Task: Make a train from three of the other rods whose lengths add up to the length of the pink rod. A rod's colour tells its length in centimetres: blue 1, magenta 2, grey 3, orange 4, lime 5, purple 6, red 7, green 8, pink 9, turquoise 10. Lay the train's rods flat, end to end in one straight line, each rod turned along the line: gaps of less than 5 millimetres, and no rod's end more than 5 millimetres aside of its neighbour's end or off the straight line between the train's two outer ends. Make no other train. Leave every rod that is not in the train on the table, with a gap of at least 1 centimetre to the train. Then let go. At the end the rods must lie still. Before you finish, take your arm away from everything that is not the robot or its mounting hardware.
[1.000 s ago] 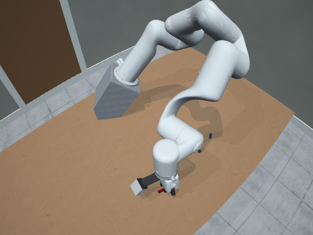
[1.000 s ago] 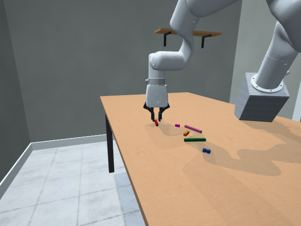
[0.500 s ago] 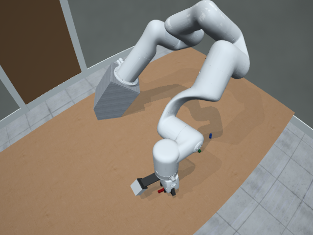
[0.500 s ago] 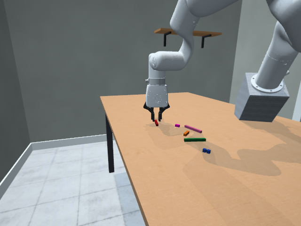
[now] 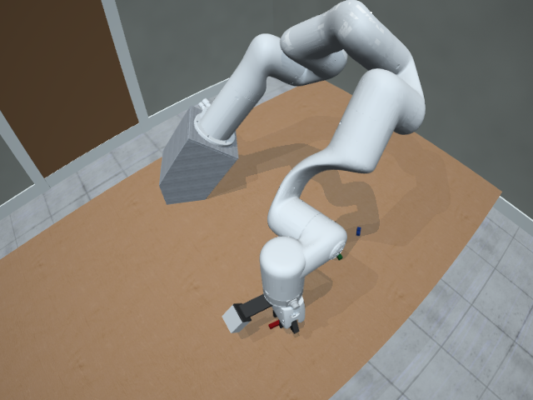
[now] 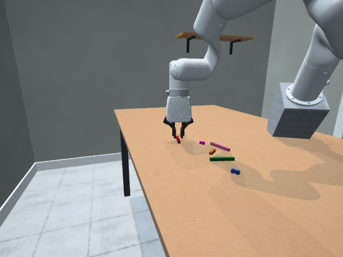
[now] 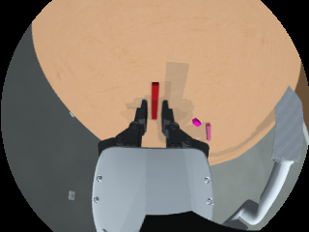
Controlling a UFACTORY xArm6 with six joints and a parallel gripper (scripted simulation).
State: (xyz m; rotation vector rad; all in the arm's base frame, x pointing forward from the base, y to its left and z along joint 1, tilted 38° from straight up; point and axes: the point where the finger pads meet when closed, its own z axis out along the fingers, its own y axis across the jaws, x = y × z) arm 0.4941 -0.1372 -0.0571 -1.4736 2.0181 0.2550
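Now: the red rod 3 cm below my hand. The rest, counted from my hand: pink rod (13 cm behind, 12 cm to the left, 3 cm below); orange rod (7 cm behind, 16 cm to the left, 3 cm below); magenta rod (8 cm behind, 7 cm to the left, 3 cm below).
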